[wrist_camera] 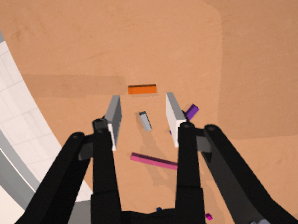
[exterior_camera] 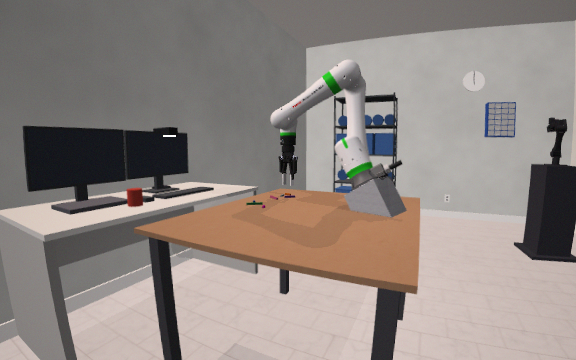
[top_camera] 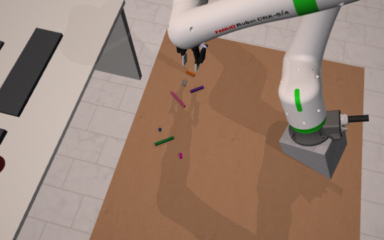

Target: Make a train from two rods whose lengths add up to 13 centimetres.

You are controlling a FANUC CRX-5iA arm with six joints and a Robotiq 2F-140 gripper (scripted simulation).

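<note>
Now: the orange rod 9 cm below my hand. From my hand the other things lie so: grey rod (9 cm below, 5 cm to the left, 2 cm ahead); then pink rod (13 cm to the left, 9 cm below, 3 cm ahead); then purple rod (9 cm below, 7 cm to the left, 4 cm behind).
</note>
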